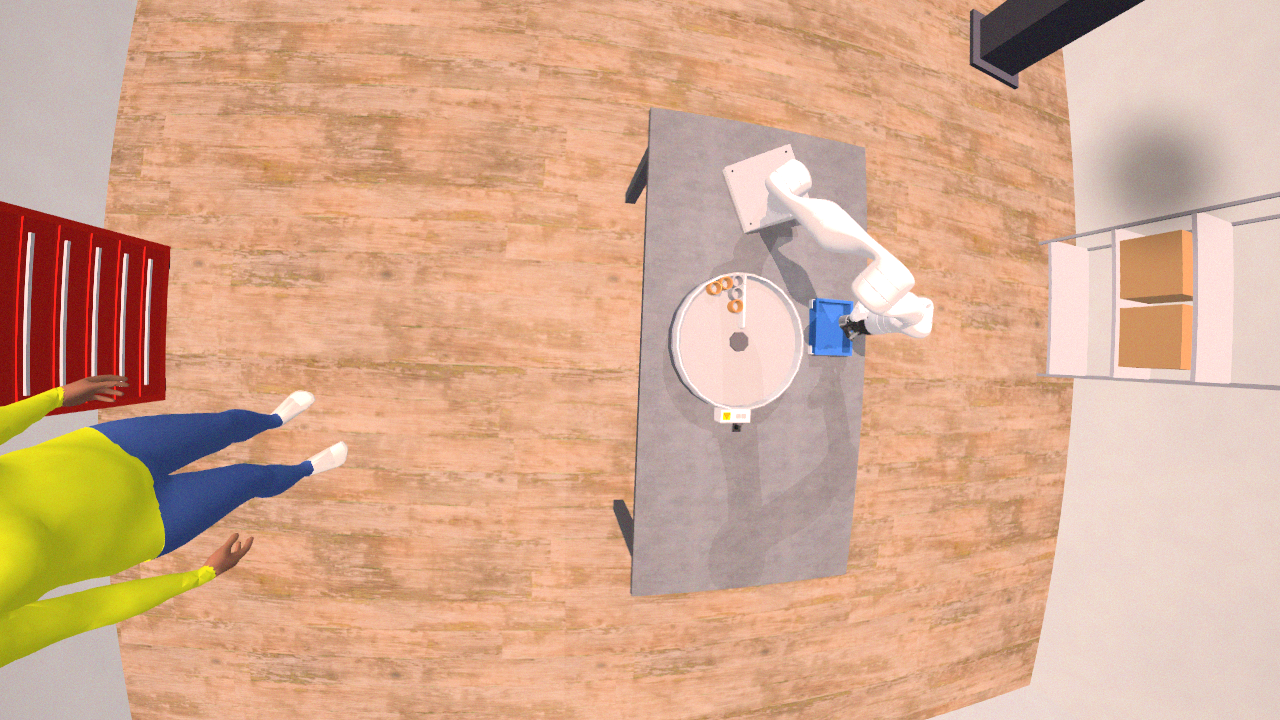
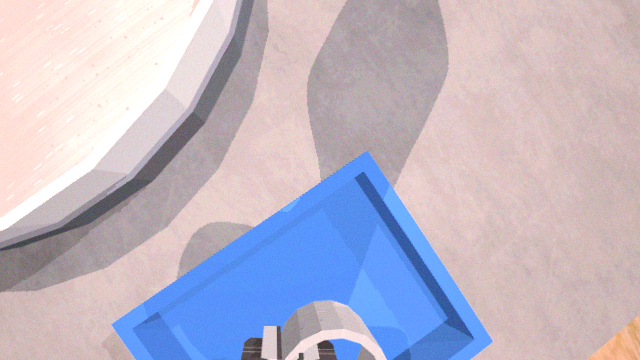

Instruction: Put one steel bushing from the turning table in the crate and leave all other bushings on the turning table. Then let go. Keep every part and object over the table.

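Places are measured from the arm's base along level axes (x ahead, y left, z up), in metres.
Pixels of known places: gripper, fingertip midpoint: (image 1: 842, 325) (image 2: 287, 349).
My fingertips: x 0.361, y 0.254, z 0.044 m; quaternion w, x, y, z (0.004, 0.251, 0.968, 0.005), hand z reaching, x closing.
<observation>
Ahead of a thing's pixels: the offset from my fingertips to its top centre. "spot": to the spot under its first point. Level surfaces: height alone.
A grey steel bushing {spot: dx -0.021, dy -0.010, dz +0.016 m} (image 2: 325, 316) is held by its wall between the fingers of my gripper (image 1: 846, 327) (image 2: 295, 351), its lower part cut off by the frame. The gripper is shut on it, over the blue crate {dx -0.001, dy +0.027, dz -0.079 m} (image 1: 832, 353) (image 2: 230, 254). The height above the crate floor is hard to tell. The turning table {dx +0.110, dy -0.317, dz -0.068 m} (image 1: 769, 371) (image 2: 75, 100) stands beside the crate. On it, near the divider, are two grey bushings {dx -0.069, dy -0.364, dz -0.037 m} (image 1: 741, 281) {dx -0.031, dy -0.359, dz -0.037 m} (image 1: 741, 293) and several orange ones, such as one {dx -0.034, dy -0.432, dz -0.037 m} (image 1: 707, 288) near the rim and one {dx +0.007, dy -0.354, dz -0.037 m} (image 1: 728, 306) nearer the centre.
The crate stands near the edge of the grey table {dz -0.128 m} (image 1: 716, 537) (image 2: 540, 175), with wooden floor (image 1: 957, 465) (image 2: 625, 345) beyond. A small white box {spot: dx +0.340, dy -0.263, dz -0.070 m} (image 1: 742, 416) is at the turning table's rim. The arm's base plate (image 1: 744, 192) is at the table's upper end.
</observation>
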